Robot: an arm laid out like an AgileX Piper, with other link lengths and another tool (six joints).
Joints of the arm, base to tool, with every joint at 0 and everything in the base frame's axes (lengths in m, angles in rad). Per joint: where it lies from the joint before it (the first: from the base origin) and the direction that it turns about. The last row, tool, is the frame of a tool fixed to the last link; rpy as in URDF.
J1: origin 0 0 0.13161 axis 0 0 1
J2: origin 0 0 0 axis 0 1 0
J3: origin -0.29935 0 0.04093 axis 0 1 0
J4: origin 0.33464 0 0.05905 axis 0.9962 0 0.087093
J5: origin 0 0 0 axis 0 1 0
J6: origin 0.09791 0 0.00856 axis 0.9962 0 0.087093
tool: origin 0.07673 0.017 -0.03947 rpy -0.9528 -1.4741 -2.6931
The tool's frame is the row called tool.
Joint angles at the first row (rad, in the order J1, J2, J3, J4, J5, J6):
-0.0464 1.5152 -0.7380 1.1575 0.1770 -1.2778
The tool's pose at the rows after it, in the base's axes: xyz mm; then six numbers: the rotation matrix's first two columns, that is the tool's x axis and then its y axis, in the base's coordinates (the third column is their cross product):
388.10 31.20 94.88 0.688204 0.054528 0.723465 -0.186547 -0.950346 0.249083
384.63 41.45 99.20 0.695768 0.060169 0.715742 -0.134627 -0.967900 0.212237
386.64 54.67 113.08 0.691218 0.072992 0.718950 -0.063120 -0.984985 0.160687
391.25 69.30 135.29 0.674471 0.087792 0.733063 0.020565 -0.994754 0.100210
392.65 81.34 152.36 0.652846 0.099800 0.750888 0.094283 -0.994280 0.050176
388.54 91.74 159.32 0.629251 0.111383 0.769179 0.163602 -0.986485 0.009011
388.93 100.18 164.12 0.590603 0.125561 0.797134 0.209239 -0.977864 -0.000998
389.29 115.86 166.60 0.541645 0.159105 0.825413 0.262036 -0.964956 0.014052
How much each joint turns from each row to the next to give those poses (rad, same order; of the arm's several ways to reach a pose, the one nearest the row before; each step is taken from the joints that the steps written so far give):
0.0000 -0.0138 0.0000 -0.0011 0.0715 0.0024
0.0000 -0.0033 -0.0087 -0.0001 0.0706 0.0001
0.0000 0.0000 -0.0369 -0.0018 0.0985 -0.0001
0.0000 0.0001 -0.0559 0.0043 0.1150 -0.0027
0.0000 -0.0001 -0.0364 0.0318 0.0921 -0.0322
0.0000 -0.0007 -0.0027 0.0591 0.0733 -0.0709
0.0099 0.0000 -0.0004 0.0581 0.0283 -0.0786
0.0387 0.0012 0.0000 0.0500 0.0000 -0.0804

